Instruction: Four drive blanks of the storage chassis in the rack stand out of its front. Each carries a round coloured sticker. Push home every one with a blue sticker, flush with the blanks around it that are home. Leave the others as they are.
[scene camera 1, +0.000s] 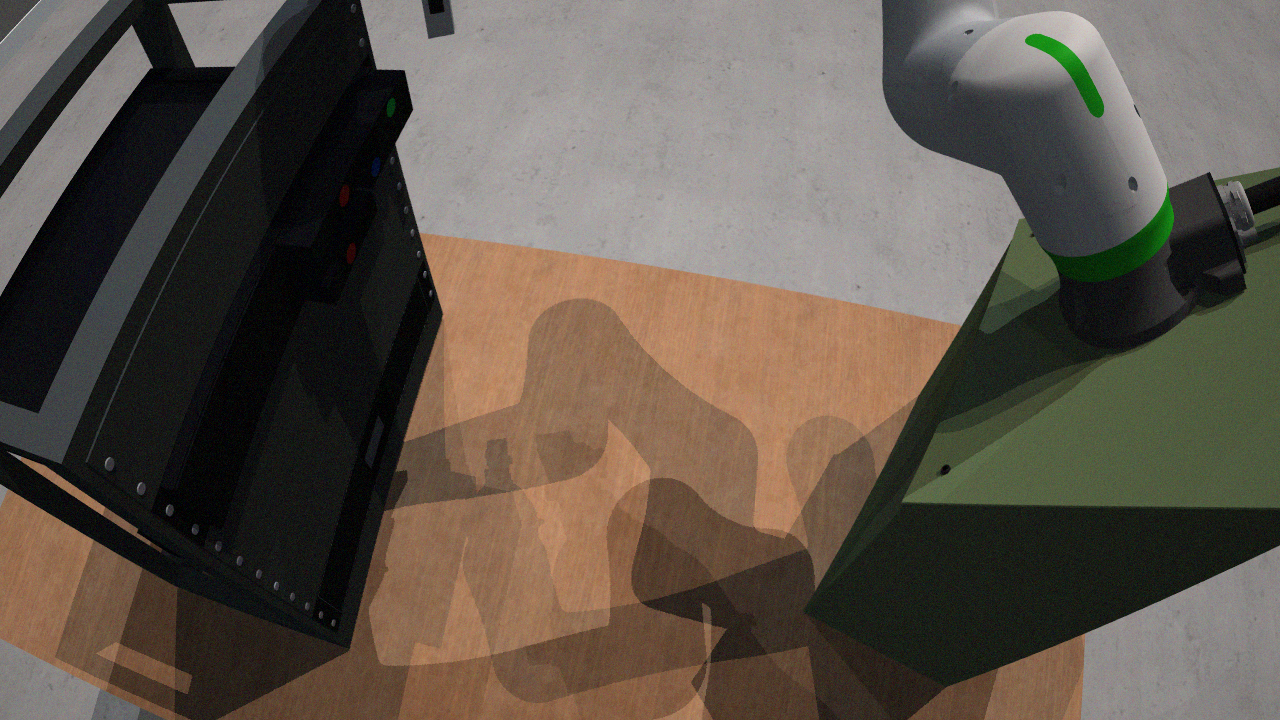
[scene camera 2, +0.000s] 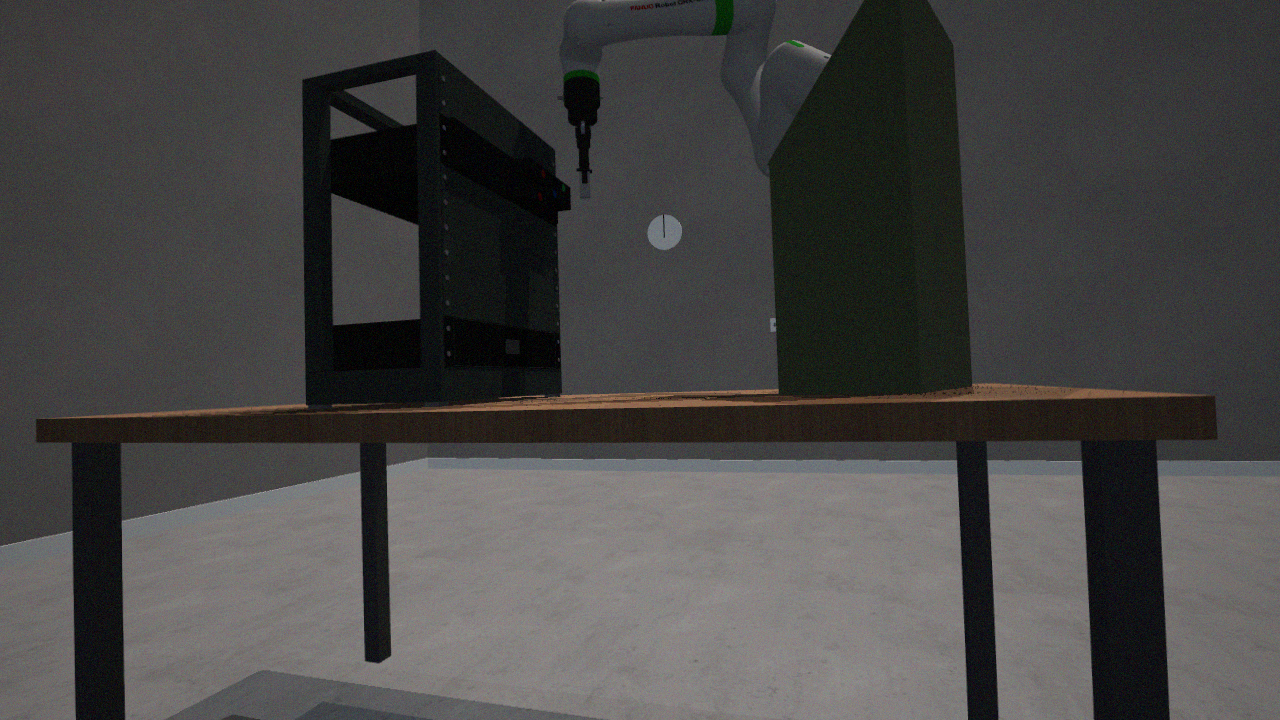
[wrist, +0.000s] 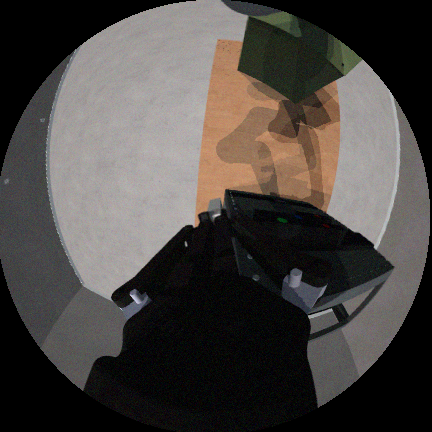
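Several coloured stickers show on blanks standing out of the dark storage chassis (scene camera 2: 487, 162) in the rack (scene camera 1: 53, 431) (scene camera 2: 432, 268) (wrist: 370, 272). The green-stickered blank (scene camera 1: 391, 107) (scene camera 2: 563, 188) (wrist: 282, 220) is at the far end in scene camera 1. Beside it is the blue-stickered blank (scene camera 1: 375, 166) (wrist: 298, 217), also standing out. Two red-stickered blanks (scene camera 1: 344, 195) (scene camera 1: 350, 253) follow, one above the other. My gripper (scene camera 2: 584, 190) (wrist: 216, 206) is shut and empty, pointing down. In scene camera 2 its tips appear slightly right of the blanks, with a small gap; depth is unclear. Scene camera 1 does not show it.
The rack stands on the wooden table (scene camera 1: 859, 344) (scene camera 2: 626, 423) (wrist: 212, 100). A large green pedestal (scene camera 1: 1100, 429) (scene camera 2: 859, 232) (wrist: 272, 60) stands opposite its front. The white arm (scene camera 1: 1056, 98) (scene camera 2: 653, 25) reaches from there, above the table. Another dark unit (scene camera 2: 483, 344) sits low in the rack.
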